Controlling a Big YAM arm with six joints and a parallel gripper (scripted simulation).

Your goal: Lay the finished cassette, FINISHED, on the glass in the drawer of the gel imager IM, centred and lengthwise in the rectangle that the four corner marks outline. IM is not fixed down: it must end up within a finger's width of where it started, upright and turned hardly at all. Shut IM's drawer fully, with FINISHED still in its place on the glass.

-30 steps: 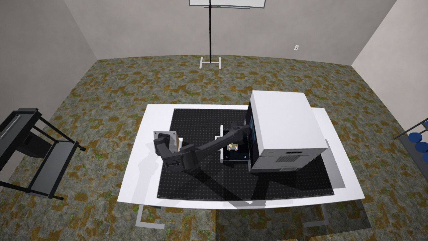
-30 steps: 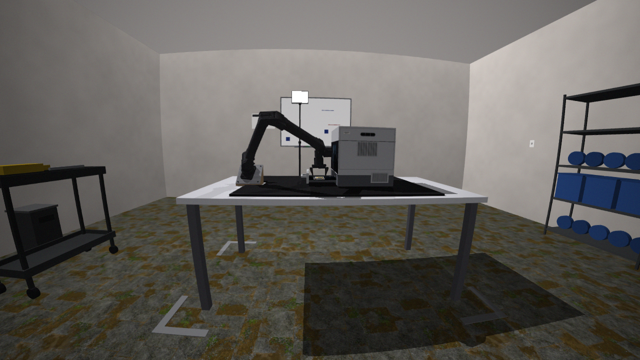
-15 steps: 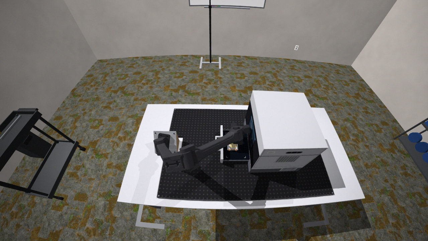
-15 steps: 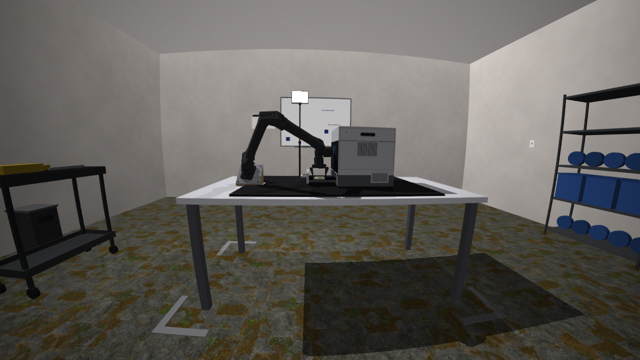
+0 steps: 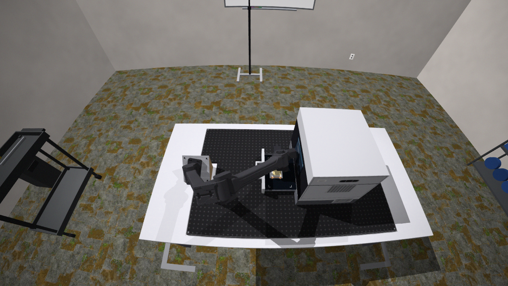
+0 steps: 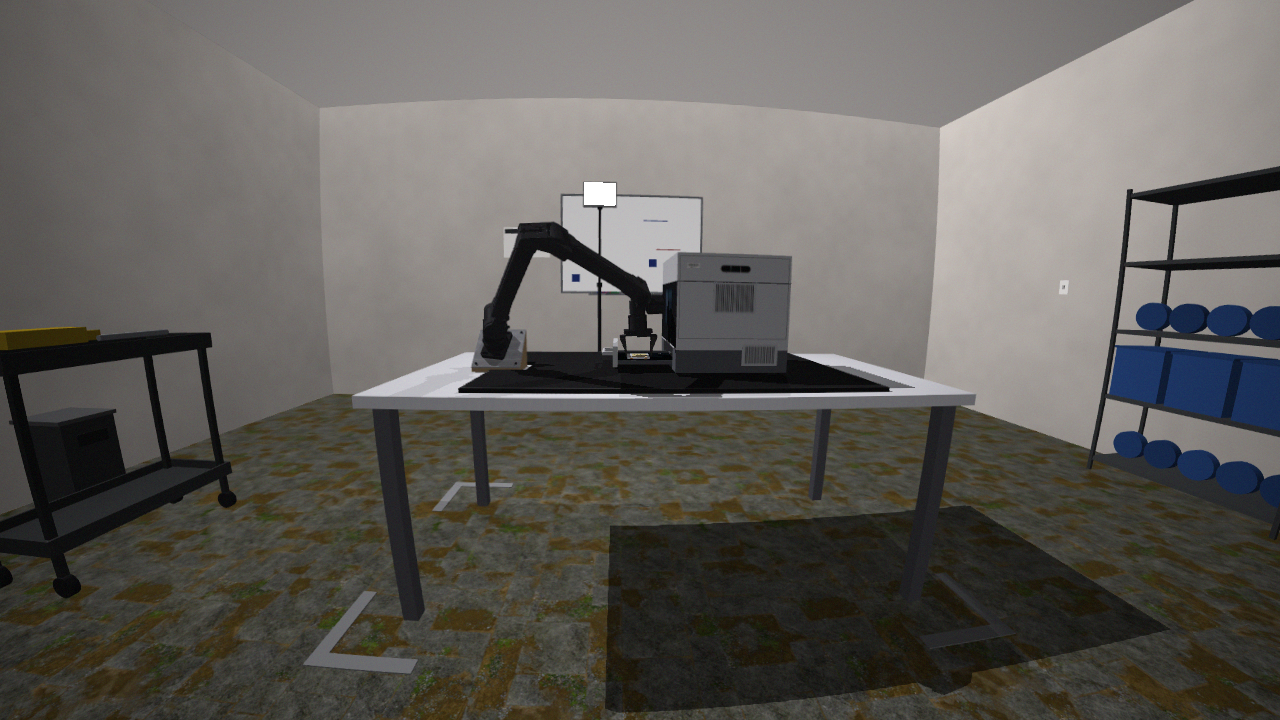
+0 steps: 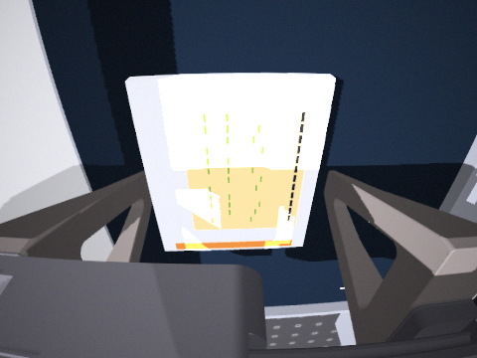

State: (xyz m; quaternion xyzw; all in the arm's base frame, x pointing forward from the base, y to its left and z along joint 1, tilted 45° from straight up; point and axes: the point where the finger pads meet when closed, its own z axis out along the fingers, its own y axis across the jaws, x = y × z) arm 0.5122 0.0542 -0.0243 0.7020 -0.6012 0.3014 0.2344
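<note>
My hand is 3 cm short of the imager drawer. Also, from my hand: finished cassette 1 cm to the right, 1 cm below.
</note>
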